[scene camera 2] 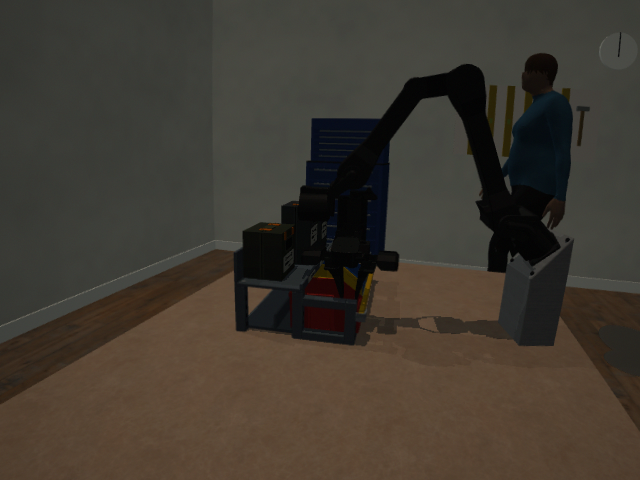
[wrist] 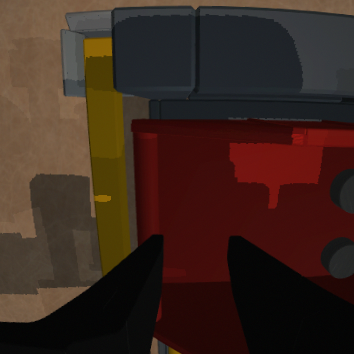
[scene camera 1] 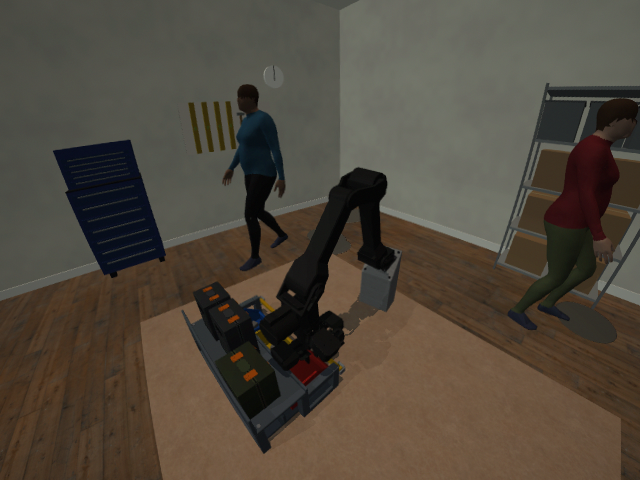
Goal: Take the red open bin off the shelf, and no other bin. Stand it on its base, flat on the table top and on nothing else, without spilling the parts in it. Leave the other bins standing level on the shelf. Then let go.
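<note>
The red open bin [scene camera 1: 309,369] [scene camera 2: 324,317] [wrist: 210,200] sits level in the near end bay of the grey shelf [scene camera 1: 321,390] [scene camera 2: 328,300] [wrist: 155,55]. Two dark grey round parts lie in it in the wrist view, an upper part [wrist: 345,191] and a lower part [wrist: 341,257]. My gripper [scene camera 2: 349,295] [wrist: 195,245] points down over the bin, partly open and empty. In the wrist view the left fingertip overlaps the bin's left wall and the right fingertip is over its inside; their exact height against the rim is unclear. A blue bin [scene camera 1: 254,316] and a yellow bin [scene camera 2: 329,271] show partly behind the arm.
A green case [scene camera 1: 248,384] [scene camera 2: 268,250] and two black cases, a nearer one [scene camera 1: 232,328] and a farther one [scene camera 1: 209,304], stand on the shelf's upper deck beside the bins. A yellow bar [wrist: 106,130] runs along the shelf front. The arm's grey pedestal [scene camera 1: 377,289] [scene camera 2: 532,304] stands apart.
</note>
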